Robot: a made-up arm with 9 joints.
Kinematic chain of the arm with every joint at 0, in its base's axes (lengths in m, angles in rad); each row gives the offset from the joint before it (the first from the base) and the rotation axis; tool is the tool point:
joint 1: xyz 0 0 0.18 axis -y
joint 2: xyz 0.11 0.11 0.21 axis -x
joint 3: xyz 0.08 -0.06 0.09 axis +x
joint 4: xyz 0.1 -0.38 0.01 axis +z
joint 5: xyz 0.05 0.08 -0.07 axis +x
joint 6: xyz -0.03 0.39 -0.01 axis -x
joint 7: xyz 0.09 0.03 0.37 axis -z
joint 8: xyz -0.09 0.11 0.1 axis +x
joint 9: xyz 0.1 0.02 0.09 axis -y
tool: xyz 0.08 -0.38 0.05
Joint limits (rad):
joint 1: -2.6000..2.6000
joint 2: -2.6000..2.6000
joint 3: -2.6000..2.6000
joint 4: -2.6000..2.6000
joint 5: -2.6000..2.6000
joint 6: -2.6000..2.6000
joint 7: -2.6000..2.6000
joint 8: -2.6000..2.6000
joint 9: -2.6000..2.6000
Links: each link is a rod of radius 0.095 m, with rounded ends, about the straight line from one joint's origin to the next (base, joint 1, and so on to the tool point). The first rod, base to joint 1, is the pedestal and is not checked.
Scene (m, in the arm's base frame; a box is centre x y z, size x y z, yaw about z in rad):
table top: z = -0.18
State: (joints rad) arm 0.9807 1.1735 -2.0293 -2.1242 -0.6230 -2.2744 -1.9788 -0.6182 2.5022
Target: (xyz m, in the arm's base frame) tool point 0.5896 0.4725 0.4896
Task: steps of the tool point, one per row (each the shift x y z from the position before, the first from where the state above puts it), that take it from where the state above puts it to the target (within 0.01 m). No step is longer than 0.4 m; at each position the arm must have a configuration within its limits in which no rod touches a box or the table.
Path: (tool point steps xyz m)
1: 0.3096 0.0554 -0.2081
2: 0.3591 -0.0126 -0.0552
3: 0.3228 -0.0736 0.1104
4: 0.2073 -0.0964 0.2436

